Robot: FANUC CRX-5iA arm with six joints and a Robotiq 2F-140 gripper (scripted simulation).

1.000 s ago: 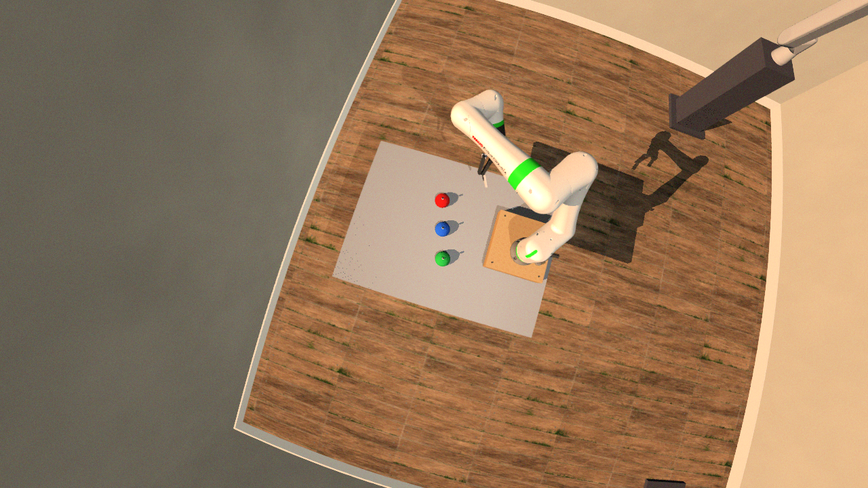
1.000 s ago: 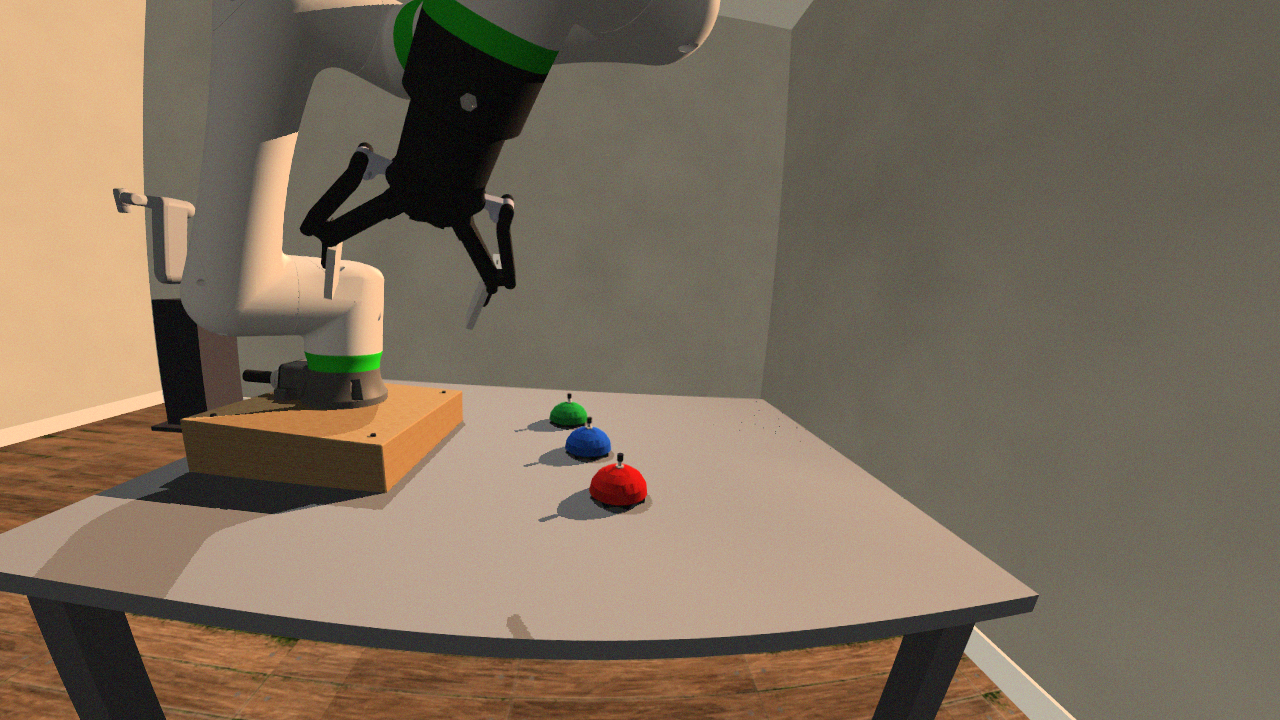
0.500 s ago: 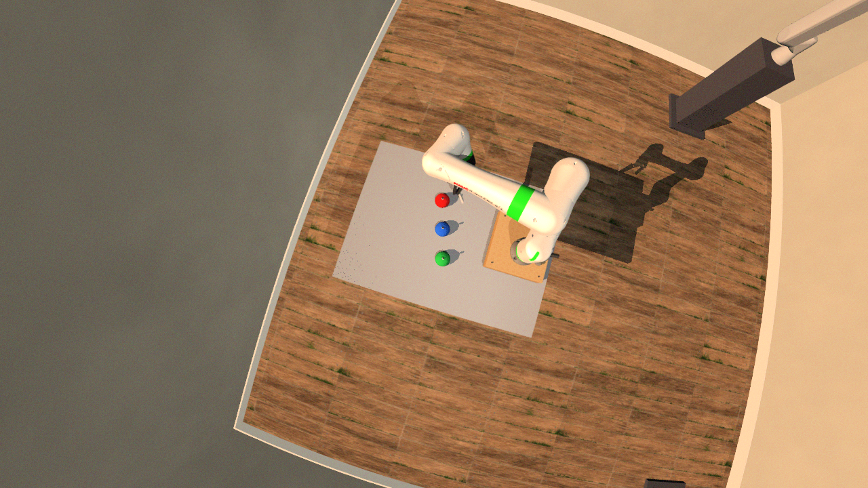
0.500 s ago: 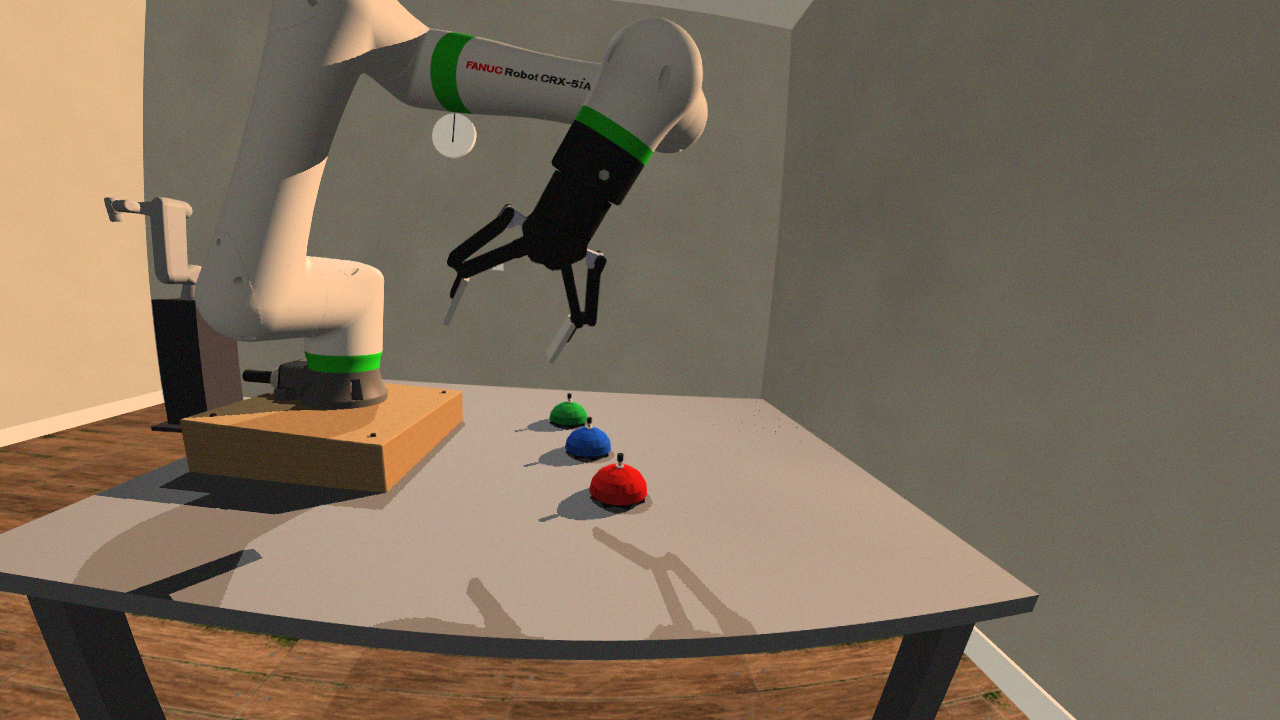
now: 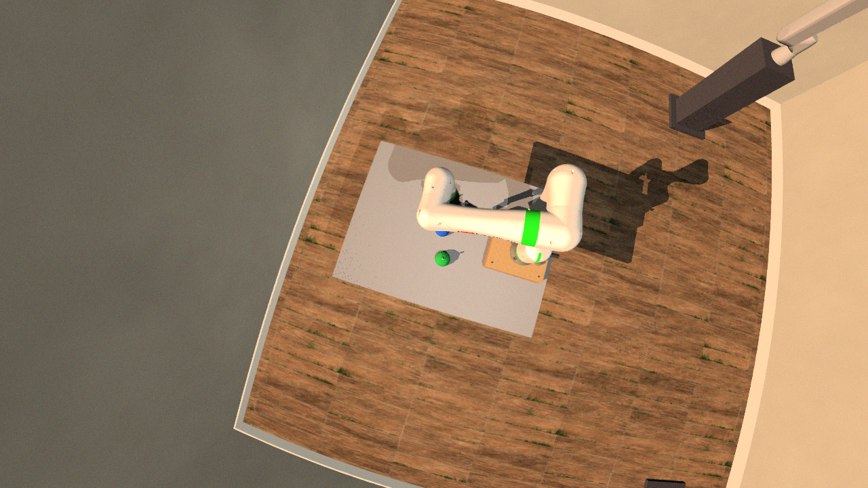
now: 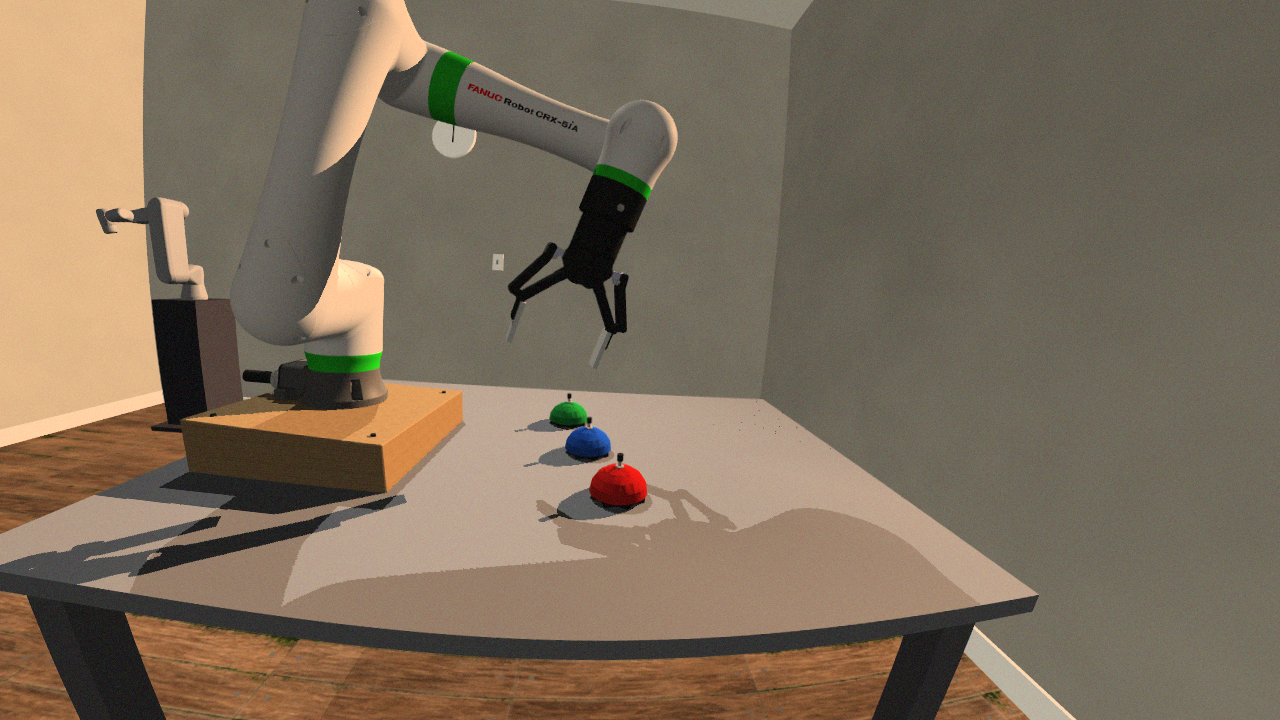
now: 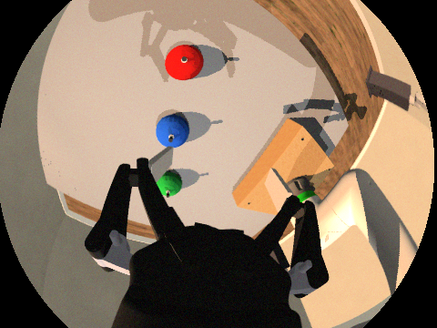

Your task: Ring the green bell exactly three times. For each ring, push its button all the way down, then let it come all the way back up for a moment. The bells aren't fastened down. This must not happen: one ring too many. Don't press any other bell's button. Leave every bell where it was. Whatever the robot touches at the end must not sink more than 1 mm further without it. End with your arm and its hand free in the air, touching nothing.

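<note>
Now: the green bell 210 mm to the left of my hand, 160 mm below it and 30 mm ahead of it. Round my hand: blue bell (160 mm below, 70 mm ahead, 40 mm to the left); then red bell (160 mm below, 120 mm to the right, 100 mm ahead).
</note>
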